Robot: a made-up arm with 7 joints.
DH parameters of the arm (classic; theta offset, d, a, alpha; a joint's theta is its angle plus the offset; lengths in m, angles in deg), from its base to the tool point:
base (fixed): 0 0.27 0.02 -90
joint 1: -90 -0.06 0.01 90
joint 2: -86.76 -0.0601 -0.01 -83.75
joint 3: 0 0.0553 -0.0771 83.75
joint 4: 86.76 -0.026 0 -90
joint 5: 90 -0.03 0.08 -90
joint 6: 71.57 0 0.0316 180
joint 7: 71.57 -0.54 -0.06 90
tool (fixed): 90 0.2 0 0
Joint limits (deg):
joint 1: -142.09..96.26
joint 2: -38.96..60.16
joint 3: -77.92..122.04
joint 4: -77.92..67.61
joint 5: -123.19..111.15
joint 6: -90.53..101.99
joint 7: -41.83..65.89
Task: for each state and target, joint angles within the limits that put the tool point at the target. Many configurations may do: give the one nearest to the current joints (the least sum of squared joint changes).
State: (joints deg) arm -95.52 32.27 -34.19 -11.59 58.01 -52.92 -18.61
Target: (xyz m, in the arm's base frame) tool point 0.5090 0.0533 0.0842
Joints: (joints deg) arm -91.62 21.92 -39.85 -21.66 64.16 -55.60 -16.10
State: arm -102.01 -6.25 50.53 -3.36 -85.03 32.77 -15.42
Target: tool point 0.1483 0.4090 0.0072
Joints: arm -77.70 -16.15 103.87 -26.17 -72.87 51.89 -34.45
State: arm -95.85 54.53 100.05 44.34 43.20 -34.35 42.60
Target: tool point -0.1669 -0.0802 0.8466
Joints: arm -93.25 51.57 106.76 66.54 57.04 -30.98 38.96
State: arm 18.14 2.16 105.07 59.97 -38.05 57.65 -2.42
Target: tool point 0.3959 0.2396 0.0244
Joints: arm 15.03 0.62 105.23 60.88 -35.32 58.65 -3.50
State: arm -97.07 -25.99 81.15 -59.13 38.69 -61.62 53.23
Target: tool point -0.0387 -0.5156 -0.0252
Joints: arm -64.52 15.57 55.40 -39.74 92.47 -32.19 25.30
